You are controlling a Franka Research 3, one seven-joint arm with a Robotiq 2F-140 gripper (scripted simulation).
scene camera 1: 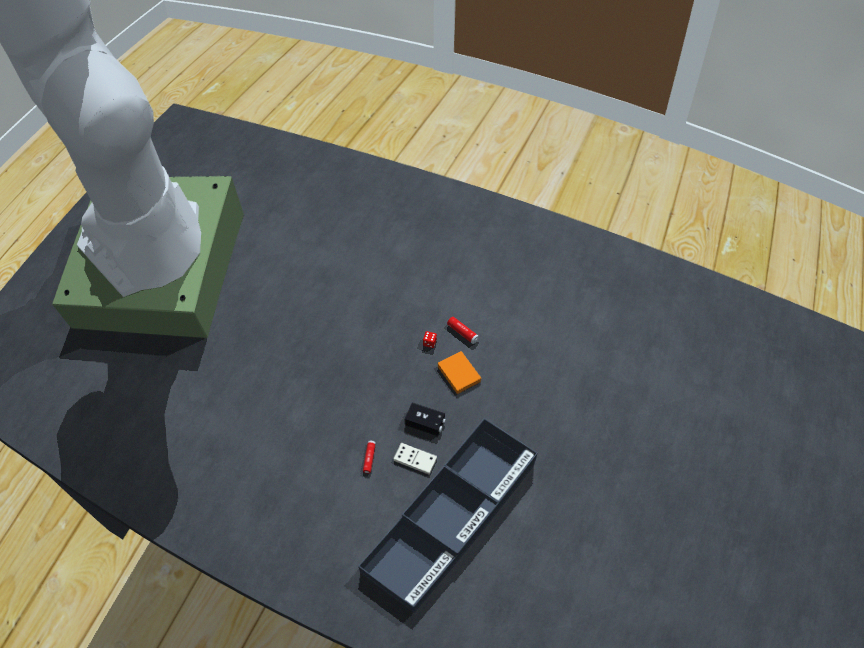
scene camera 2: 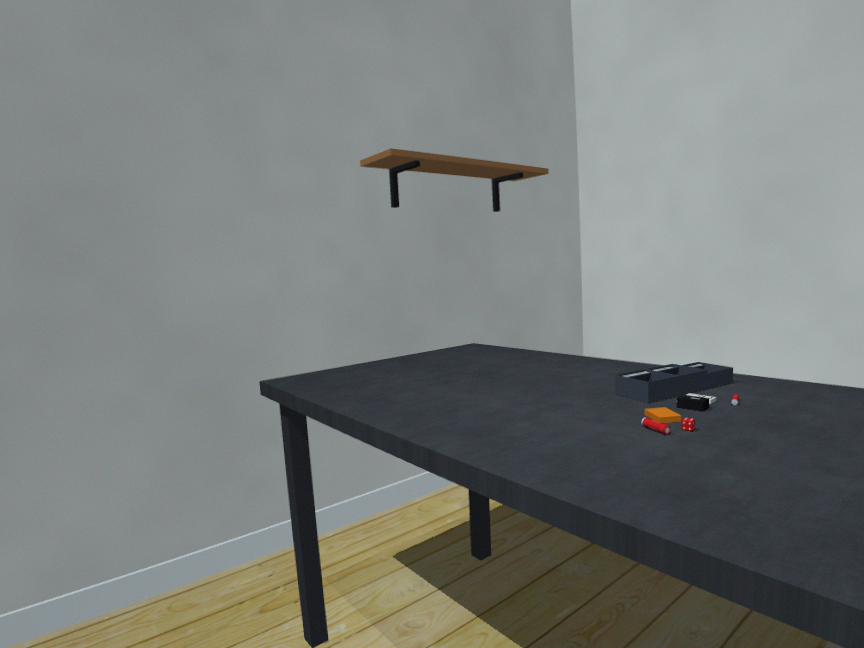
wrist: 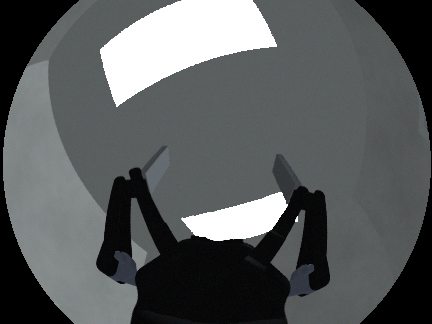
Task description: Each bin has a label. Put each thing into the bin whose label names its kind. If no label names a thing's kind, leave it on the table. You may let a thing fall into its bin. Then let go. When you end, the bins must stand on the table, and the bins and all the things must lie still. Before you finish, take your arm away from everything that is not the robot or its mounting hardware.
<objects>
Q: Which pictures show my gripper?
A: The wrist view only.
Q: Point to a domino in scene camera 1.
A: At 406,455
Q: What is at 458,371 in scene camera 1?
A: An orange block.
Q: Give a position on a black 9V battery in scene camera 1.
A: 419,417
</objects>
